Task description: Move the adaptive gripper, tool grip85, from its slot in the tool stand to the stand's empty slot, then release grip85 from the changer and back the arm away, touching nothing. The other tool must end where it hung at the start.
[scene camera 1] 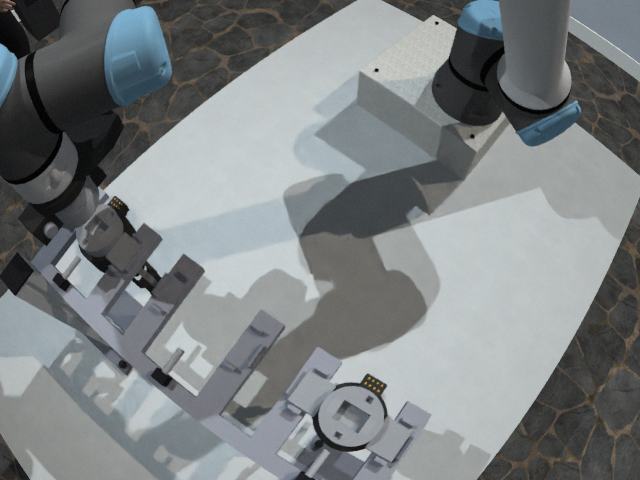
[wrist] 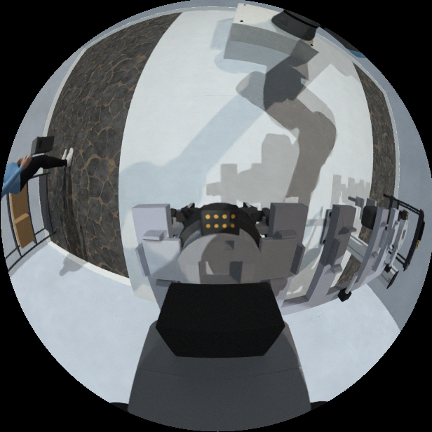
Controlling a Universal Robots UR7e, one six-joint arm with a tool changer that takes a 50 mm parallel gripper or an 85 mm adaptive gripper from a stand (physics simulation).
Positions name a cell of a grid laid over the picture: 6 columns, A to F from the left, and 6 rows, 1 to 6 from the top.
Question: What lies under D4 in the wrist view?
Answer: An adaptive gripper grip85.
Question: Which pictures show the adaptive gripper grip85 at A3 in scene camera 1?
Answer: Scene camera 1 and the wrist view: all of them.
